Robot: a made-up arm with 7 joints. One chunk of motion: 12 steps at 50 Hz.
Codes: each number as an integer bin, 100 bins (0 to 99) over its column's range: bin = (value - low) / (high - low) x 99, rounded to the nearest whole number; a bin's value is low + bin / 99 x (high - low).
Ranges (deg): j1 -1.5..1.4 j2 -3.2..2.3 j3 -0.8..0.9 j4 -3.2..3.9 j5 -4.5..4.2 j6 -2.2..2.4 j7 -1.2..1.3
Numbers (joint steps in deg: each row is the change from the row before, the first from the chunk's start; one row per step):
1: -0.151 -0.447 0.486 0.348 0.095 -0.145 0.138
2: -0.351 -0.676 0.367 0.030 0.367 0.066 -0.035
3: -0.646 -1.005 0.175 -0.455 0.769 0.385 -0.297
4: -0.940 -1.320 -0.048 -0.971 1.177 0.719 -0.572
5: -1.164 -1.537 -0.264 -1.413 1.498 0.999 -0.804
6: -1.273 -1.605 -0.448 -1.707 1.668 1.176 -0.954
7: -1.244 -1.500 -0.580 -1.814 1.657 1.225 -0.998
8: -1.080 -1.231 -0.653 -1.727 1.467 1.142 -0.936
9: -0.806 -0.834 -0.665 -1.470 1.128 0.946 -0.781
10: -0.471 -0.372 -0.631 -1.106 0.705 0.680 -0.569
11: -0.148 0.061 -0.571 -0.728 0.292 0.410 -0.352
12: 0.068 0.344 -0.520 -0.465 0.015 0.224 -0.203
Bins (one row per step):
1: 46 50 75 49 52 44 53
2: 39 45 68 45 55 49 46
3: 29 40 57 38 60 56 36
4: 19 34 44 31 65 63 25
5: 11 30 31 25 68 69 16
6: 8 29 20 21 70 73 10
7: 9 31 13 19 70 74 8
8: 14 35 9 21 68 72 10
9: 24 43 8 24 64 68 17
10: 35 51 10 29 59 62 25
11: 46 59 13 34 55 56 34
12: 54 64 16 38 51 52 39

